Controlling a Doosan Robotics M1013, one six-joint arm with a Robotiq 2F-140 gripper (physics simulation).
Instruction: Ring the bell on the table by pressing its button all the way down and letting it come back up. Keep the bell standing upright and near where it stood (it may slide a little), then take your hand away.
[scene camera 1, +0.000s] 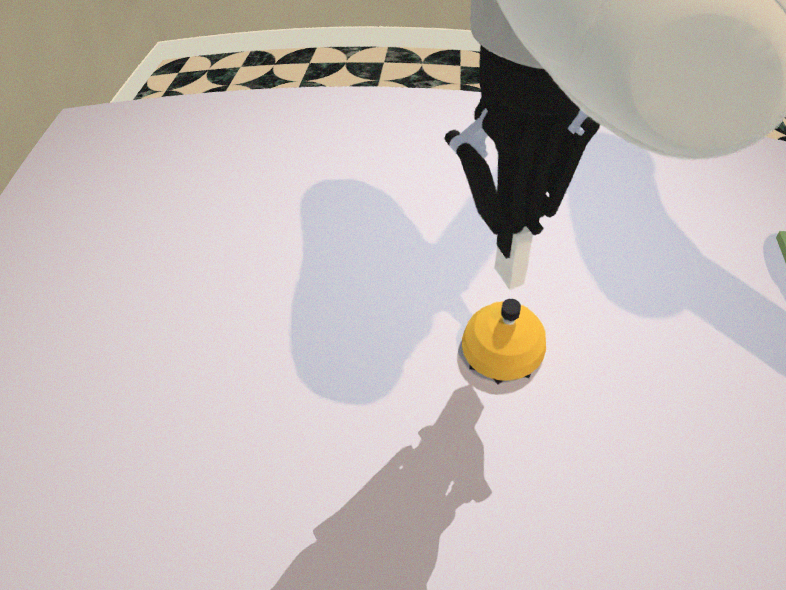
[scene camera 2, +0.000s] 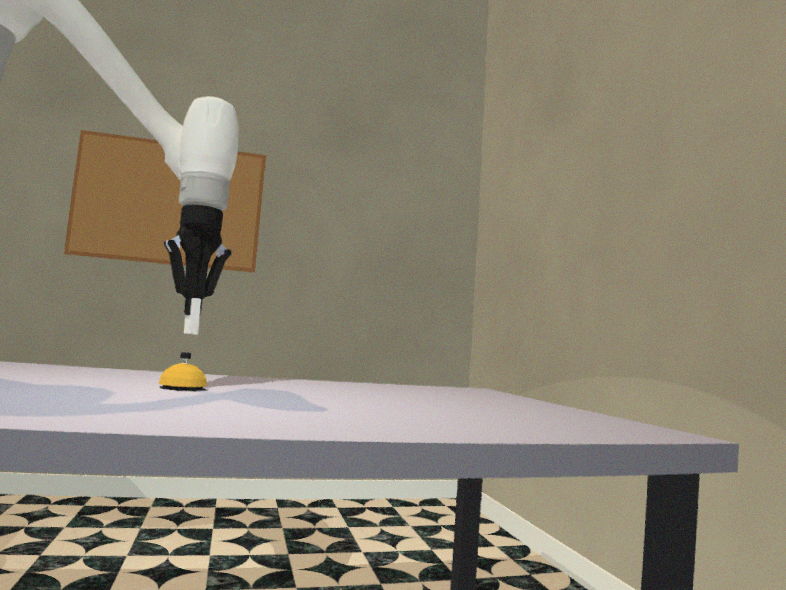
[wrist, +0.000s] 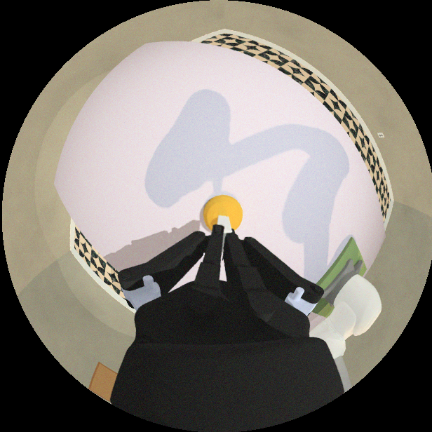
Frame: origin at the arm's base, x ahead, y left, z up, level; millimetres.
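Where they show: gripper, between the fingertips: (scene camera 1: 509, 276) (scene camera 2: 190, 333).
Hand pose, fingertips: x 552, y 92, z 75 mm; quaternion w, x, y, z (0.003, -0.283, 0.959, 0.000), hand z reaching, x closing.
Note:
Each offset is from my fingertips to the top centre of the thing. Level surfaces: height alone.
The bell, a yellow dome @(dx -6, dy +4, dz -36 mm) (scene camera 1: 503, 346) (scene camera 2: 182, 377) (wrist: 223, 206), stands upright on the table @(dz -101 mm) (scene camera 1: 190, 476) (scene camera 2: 444, 419) (wrist: 115, 125). Its black button @(dx -6, dy +4, dz -36 mm) (scene camera 1: 510, 309) (scene camera 2: 185, 355) stands up on a short light stem above the dome. In the wrist view the fingertips hide the button. My gripper (scene camera 1: 512, 266) (scene camera 2: 192, 317) (wrist: 221, 224) is shut with nothing between its fingers and points down. Its pale fingertips are above the button, with a visible gap between them and the button in scene camera 2.
A green plate (wrist: 340, 260) (scene camera 1: 782, 244) lies by the white robot base at the right in the wrist view. The white arm (scene camera 1: 634, 69) (scene camera 2: 209, 136) rises above the gripper. A brown board (scene camera 2: 120, 196) hangs on the wall behind. The table's edge (scene camera 2: 380, 458) faces scene camera 2.

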